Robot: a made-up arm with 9 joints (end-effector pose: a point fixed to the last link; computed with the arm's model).
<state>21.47 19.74 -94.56 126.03 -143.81 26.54 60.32 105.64 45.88</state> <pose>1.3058 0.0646 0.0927 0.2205 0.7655 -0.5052 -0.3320</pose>
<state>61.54 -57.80 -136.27 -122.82 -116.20 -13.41 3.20 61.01 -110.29</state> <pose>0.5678 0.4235 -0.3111 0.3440 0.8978 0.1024 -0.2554</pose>
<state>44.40 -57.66 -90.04 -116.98 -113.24 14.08 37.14 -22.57 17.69</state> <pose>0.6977 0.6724 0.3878 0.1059 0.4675 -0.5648 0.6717</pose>
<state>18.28 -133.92 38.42 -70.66 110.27 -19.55 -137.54 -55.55 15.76</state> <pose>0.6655 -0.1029 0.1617 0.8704 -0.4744 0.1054 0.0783</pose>
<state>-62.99 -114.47 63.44 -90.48 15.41 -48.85 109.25 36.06 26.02</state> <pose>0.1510 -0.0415 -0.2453 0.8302 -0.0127 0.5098 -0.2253</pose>
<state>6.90 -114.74 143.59 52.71 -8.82 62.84 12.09 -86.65 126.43</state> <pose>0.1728 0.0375 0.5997 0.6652 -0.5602 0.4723 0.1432</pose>
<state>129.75 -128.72 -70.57 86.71 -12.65 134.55 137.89 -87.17 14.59</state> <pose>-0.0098 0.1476 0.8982 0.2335 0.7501 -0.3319 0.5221</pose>
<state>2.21 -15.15 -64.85 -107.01 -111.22 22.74 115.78 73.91 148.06</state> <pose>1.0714 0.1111 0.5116 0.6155 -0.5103 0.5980 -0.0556</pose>
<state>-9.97 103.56 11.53 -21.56 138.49 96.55 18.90 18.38 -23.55</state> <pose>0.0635 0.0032 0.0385 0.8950 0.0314 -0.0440 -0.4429</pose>
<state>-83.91 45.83 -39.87 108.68 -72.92 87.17 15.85 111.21 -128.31</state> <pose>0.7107 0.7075 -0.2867 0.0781 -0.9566 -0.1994 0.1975</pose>
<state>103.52 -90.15 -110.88 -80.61 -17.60 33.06 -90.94 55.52 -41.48</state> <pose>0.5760 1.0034 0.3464 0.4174 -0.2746 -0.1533 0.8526</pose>
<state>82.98 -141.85 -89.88 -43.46 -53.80 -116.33 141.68 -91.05 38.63</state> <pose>-0.8779 0.2063 0.0331 0.7400 0.0218 0.0248 -0.6718</pose>
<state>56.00 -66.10 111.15 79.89 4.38 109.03 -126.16 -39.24 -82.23</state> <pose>-0.1868 0.2960 -0.0855 0.7570 -0.3709 0.5040 -0.1881</pose>
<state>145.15 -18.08 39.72 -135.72 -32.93 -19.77 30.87 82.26 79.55</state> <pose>0.0941 -1.0876 0.6433 0.7988 -0.1349 -0.5602 0.1728</pose>
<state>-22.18 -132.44 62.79 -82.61 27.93 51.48 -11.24 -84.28 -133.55</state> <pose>0.1287 0.5100 -0.1889 0.7237 -0.5647 0.1667 -0.3600</pose>
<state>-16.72 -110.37 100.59 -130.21 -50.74 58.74 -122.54 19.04 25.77</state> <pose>0.1425 0.7752 0.6106 0.0411 -0.7682 -0.5379 0.3448</pose>
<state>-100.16 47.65 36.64 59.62 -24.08 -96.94 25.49 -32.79 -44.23</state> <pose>0.2690 0.2272 0.2341 0.0816 0.6751 -0.5710 0.4600</pose>
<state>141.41 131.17 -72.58 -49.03 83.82 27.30 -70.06 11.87 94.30</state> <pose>-0.9412 -0.7386 0.3967 0.4456 0.3263 0.7761 -0.3045</pose>
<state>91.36 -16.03 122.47 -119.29 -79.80 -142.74 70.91 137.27 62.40</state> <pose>-0.1870 -0.6837 0.6026 0.9645 -0.2391 -0.0251 -0.1092</pose>
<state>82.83 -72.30 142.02 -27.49 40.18 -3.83 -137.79 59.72 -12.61</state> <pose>0.4980 0.0293 -0.1780 0.2492 0.3175 -0.7459 -0.5298</pose>
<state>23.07 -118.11 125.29 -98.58 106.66 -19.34 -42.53 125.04 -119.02</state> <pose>0.3059 0.1966 -0.0313 0.6088 -0.7424 0.2747 0.0521</pose>
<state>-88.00 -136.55 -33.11 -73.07 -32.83 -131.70 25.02 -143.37 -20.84</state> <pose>-0.2727 -1.0882 -0.9610 0.1454 -0.5208 0.8314 0.1283</pose>
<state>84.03 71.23 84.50 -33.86 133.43 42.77 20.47 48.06 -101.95</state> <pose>-0.0639 -0.1829 0.2850 0.3232 -0.2360 0.3172 -0.8598</pose>
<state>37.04 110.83 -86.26 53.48 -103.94 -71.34 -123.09 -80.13 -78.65</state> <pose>0.2347 -0.5505 0.7275 0.6116 -0.2678 -0.3778 -0.6415</pose>
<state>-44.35 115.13 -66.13 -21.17 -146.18 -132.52 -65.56 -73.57 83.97</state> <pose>-0.1253 -0.3663 0.4777 0.6827 -0.0592 -0.7175 -0.1247</pose>
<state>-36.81 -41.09 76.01 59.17 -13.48 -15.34 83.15 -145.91 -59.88</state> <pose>0.0900 0.0648 0.0659 0.3498 -0.2036 -0.5698 -0.7152</pose>
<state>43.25 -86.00 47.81 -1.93 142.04 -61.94 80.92 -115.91 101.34</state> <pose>-0.5754 0.3031 0.8639 0.6784 -0.3812 0.3173 -0.5420</pose>
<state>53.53 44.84 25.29 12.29 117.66 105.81 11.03 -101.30 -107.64</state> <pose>0.0352 0.0855 0.3891 0.2509 -0.8403 0.4074 0.2547</pose>
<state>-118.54 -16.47 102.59 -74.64 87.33 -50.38 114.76 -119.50 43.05</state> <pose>0.1906 -0.2167 0.6414 0.5396 -0.1225 -0.8113 0.1886</pose>
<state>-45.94 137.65 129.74 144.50 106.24 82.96 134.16 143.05 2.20</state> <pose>0.0981 0.3050 0.3264 0.0068 -0.9607 -0.2415 0.1368</pose>
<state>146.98 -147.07 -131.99 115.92 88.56 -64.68 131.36 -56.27 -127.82</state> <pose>-0.8348 -0.1986 0.5240 0.0443 -0.6399 -0.7400 -0.2023</pose>
